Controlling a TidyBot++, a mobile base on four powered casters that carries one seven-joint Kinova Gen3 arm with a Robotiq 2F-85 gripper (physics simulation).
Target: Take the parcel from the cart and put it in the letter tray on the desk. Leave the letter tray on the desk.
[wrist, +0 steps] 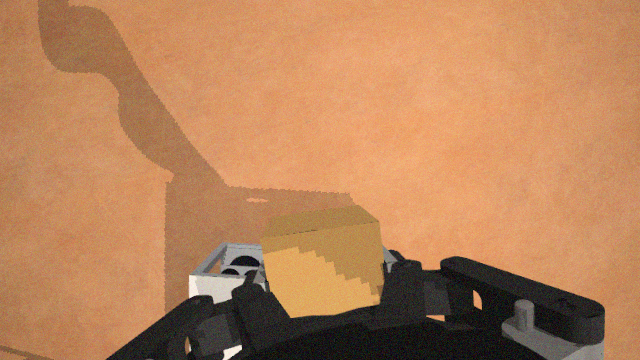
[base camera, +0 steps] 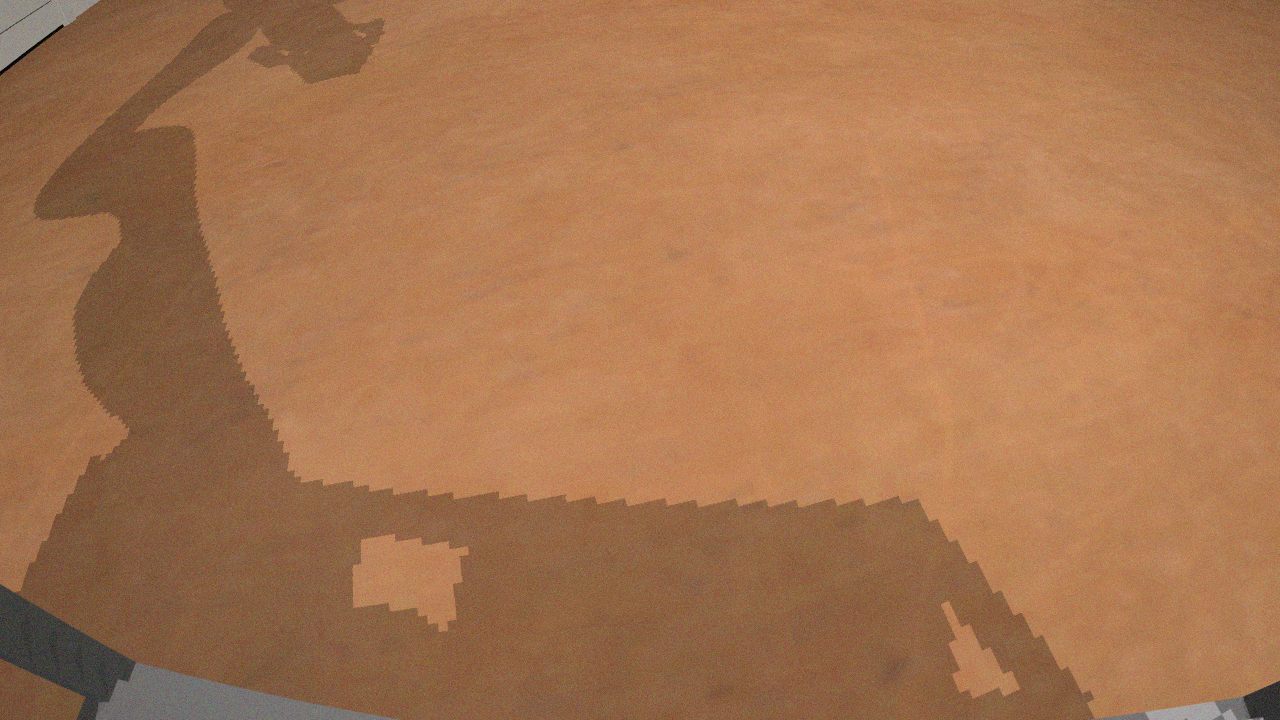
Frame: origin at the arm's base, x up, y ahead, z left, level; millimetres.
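Where they show: gripper, fingertip midpoint: (wrist: pixel 323 269).
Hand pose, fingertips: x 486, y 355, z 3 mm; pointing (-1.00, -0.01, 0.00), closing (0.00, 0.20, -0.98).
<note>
After its pixels a point has its place.
The parcel (wrist: pixel 322 270) {x 522, y 367, z 7 mm}, a yellow-brown box, shows at the bottom middle of the wrist view. My gripper (wrist: pixel 323 269) {x 486, y 355, z 3 mm} is shut on it, with one black finger on its left side and one on its right side. The parcel is held up above the floor, in front of part of my base. The gripper and parcel do not show in the base camera view. The cart, the desk and the letter tray do not show in either view.
Orange-brown floor (base camera: pixel 716 268) {x -396, y 526, z -21 mm} (wrist: pixel 450 125) {x -397, y 569, z -479 mm} spreads around my base, with the shadow of my arm and base on its left part. Part of my white and grey base (wrist: pixel 215 287) {x -14, y 128, z 192 mm} shows behind the parcel. A pale wall piece (base camera: pixel 26 26) {x -332, y 1630, z 1863 mm} stands at the far top left.
</note>
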